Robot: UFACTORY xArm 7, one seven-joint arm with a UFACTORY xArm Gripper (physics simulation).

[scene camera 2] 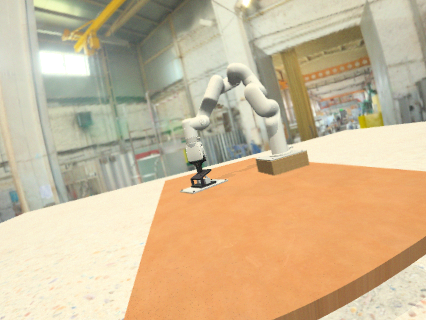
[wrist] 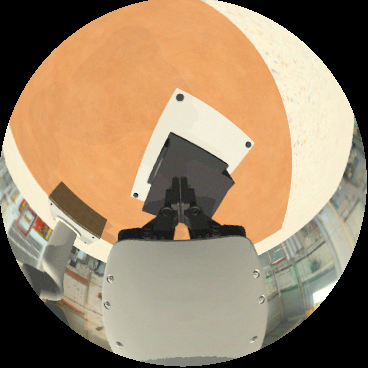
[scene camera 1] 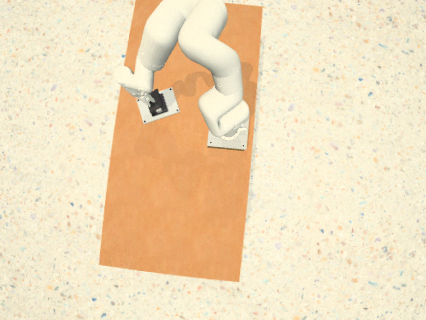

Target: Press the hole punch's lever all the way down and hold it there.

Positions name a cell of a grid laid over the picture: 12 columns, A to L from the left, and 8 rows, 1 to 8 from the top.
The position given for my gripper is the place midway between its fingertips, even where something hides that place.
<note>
I see my gripper (wrist: F5), a hole punch lever (wrist: G5) and a white base plate (wrist: G3).
</note>
